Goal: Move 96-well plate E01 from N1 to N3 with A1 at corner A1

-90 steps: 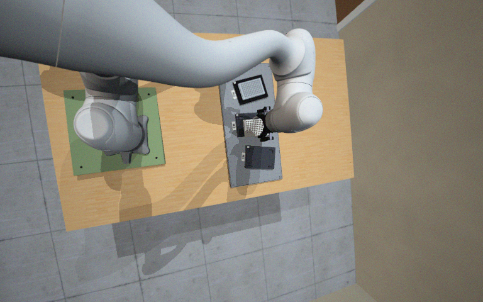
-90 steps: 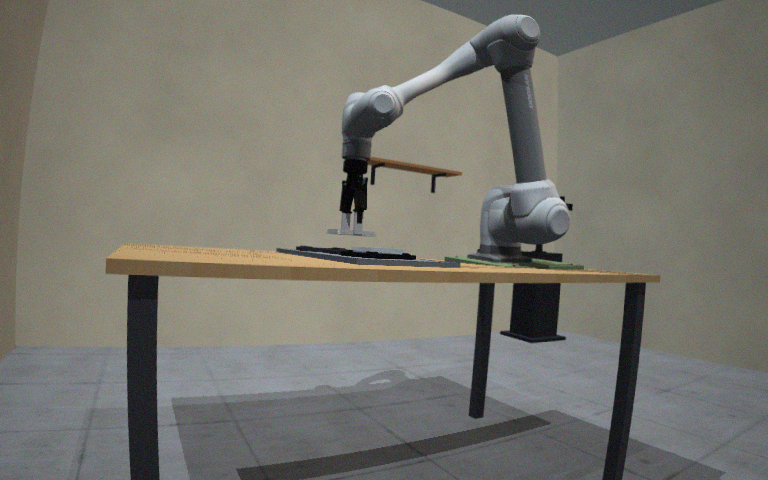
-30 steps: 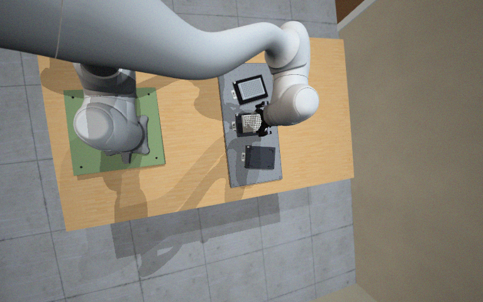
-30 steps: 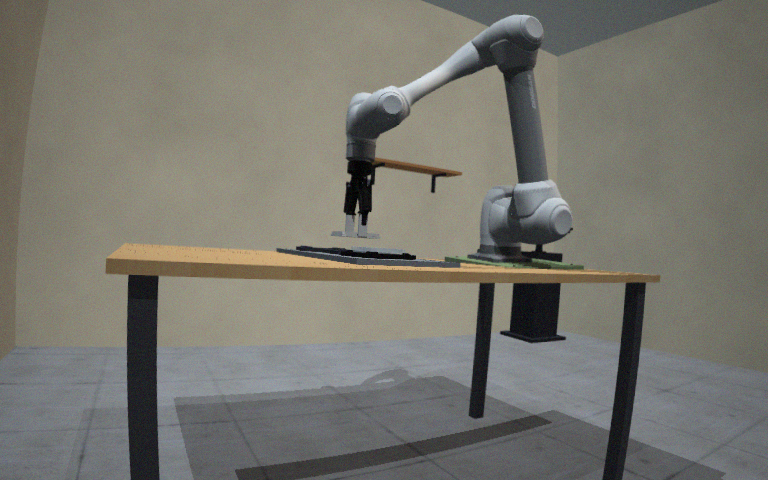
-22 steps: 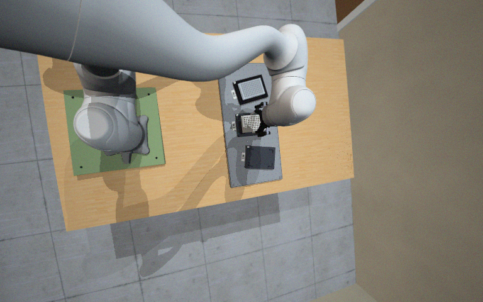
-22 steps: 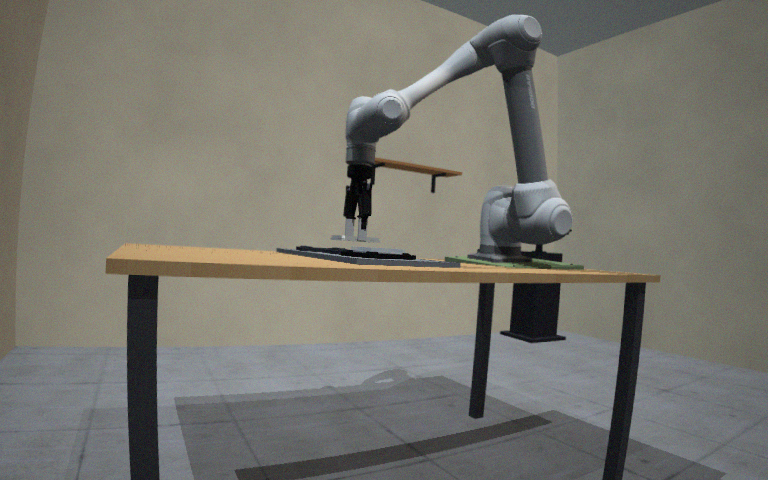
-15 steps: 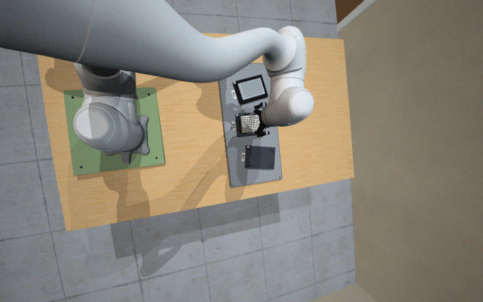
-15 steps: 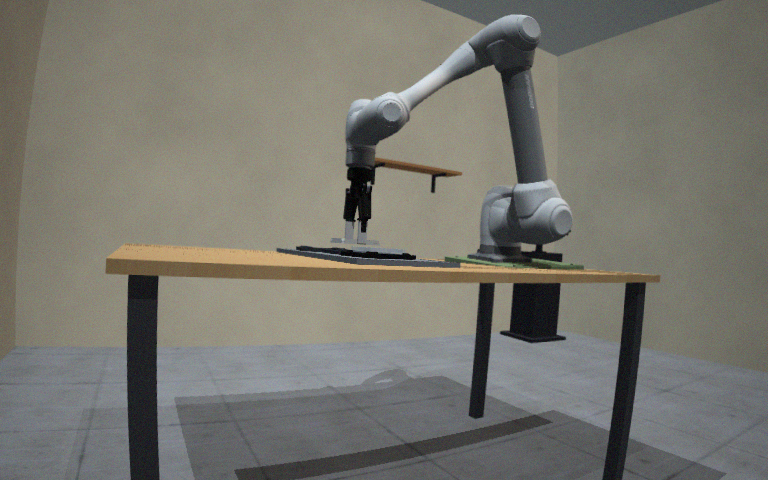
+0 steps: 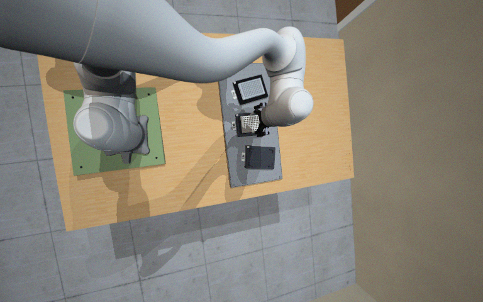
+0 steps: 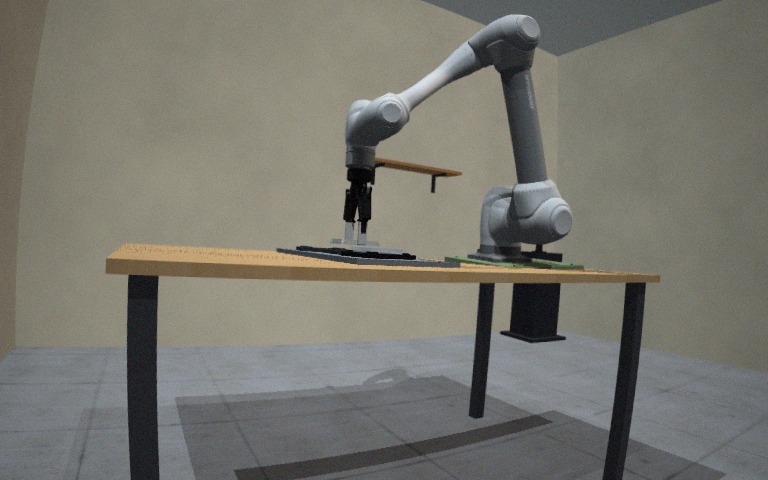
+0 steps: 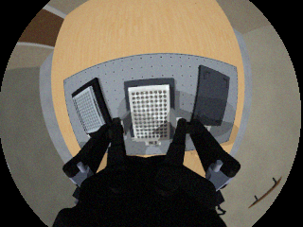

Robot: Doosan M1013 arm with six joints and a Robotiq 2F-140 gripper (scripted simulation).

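The 96-well plate is 20 mm below my hand. The rest, counted from my hand: label: 170 mm to the right, 60 mm below, 50 mm behind; nest: 50 mm below.
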